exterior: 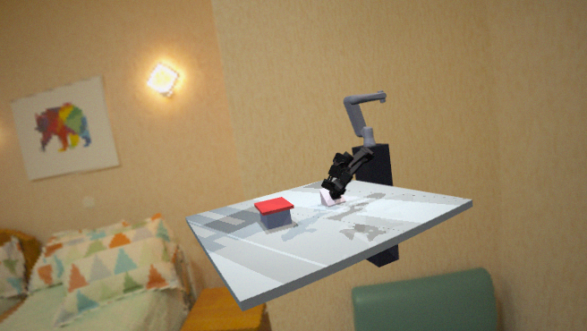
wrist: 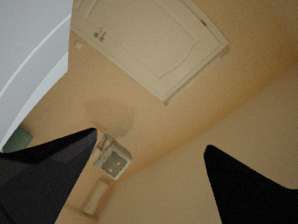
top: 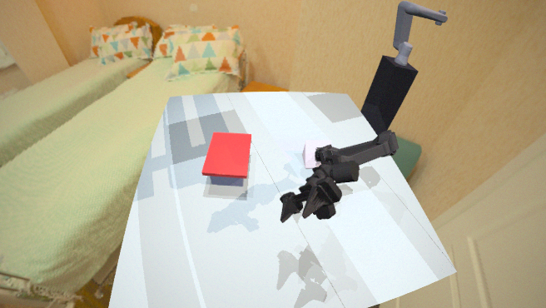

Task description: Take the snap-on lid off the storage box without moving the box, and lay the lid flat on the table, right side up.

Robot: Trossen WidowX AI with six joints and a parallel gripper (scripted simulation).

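My gripper tip is 20 cm short of the red lid, 38 cm to the left of it and 18 cm above it. The rest, counted from my gripper tip: storage box (20 cm ahead, 38 cm to the right, 23 cm below).
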